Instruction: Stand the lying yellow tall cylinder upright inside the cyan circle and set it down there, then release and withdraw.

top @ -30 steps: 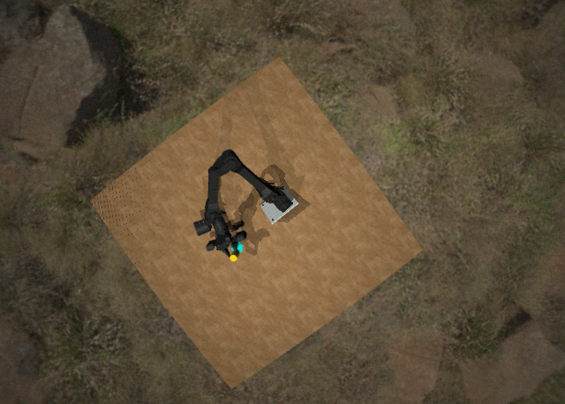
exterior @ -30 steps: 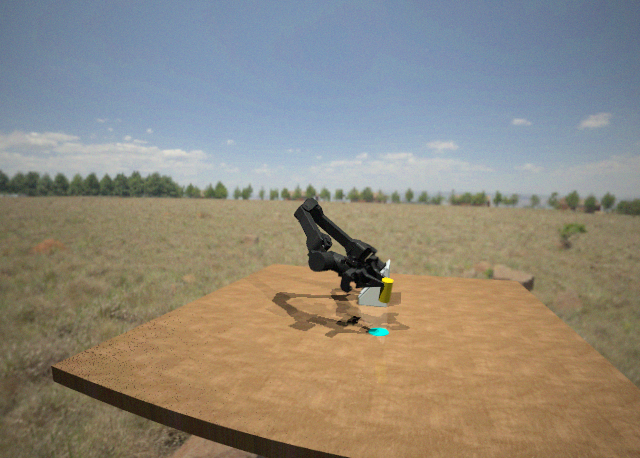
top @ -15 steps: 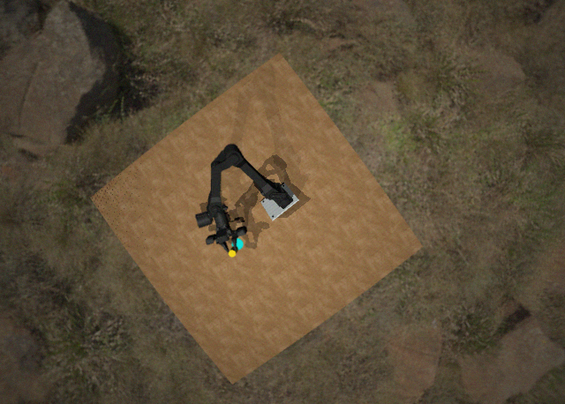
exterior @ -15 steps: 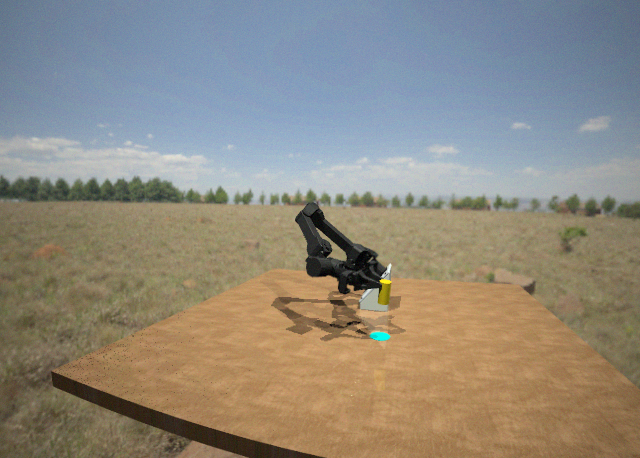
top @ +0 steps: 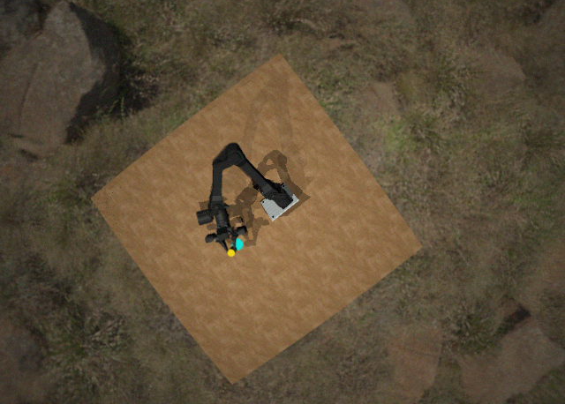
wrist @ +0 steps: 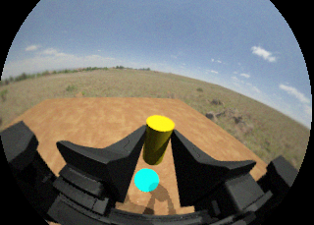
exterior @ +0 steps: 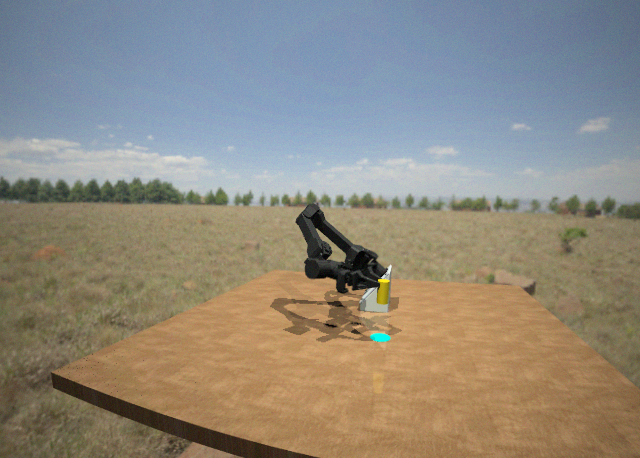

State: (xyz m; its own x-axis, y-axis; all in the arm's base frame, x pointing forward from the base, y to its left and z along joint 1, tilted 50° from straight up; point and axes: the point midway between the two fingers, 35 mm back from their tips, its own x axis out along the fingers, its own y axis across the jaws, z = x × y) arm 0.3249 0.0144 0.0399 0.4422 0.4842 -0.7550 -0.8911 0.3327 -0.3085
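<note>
The cyan circle lies 160 mm below my gripper tip. The rest, counted from my gripper tip: yellow tall cylinder: 20 mm below.
</note>
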